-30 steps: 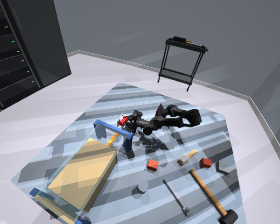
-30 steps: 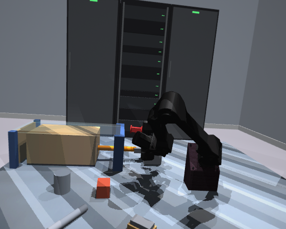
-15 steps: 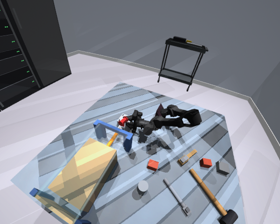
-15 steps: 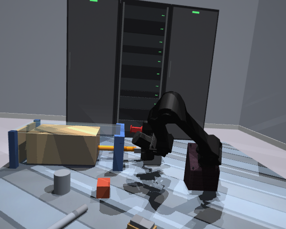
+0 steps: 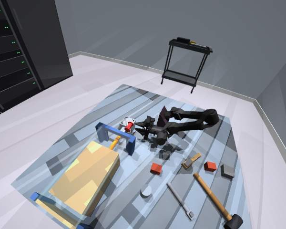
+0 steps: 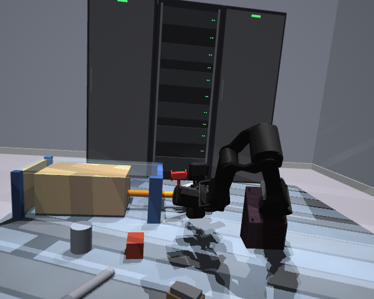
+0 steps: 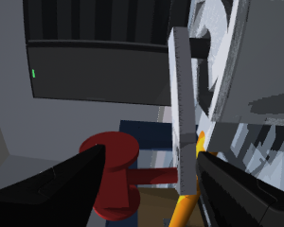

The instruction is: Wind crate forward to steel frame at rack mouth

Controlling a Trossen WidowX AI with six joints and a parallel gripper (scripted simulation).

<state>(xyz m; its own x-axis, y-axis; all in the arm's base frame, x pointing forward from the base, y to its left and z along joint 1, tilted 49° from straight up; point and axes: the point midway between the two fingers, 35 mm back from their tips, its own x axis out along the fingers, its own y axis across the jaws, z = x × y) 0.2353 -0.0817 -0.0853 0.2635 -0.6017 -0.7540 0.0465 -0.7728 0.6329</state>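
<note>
Right now the crank handle is 10 mm ahead of my gripper tip, 40 mm to the right of it and 20 mm below it. The rest, counted from my gripper tip: red knob: 40 mm ahead, 20 mm to the right, 10 mm above; grey winch: 60 mm behind, 90 mm to the right, 100 mm below; frame: 120 mm ahead, 70 mm to the right, 30 mm below.
</note>
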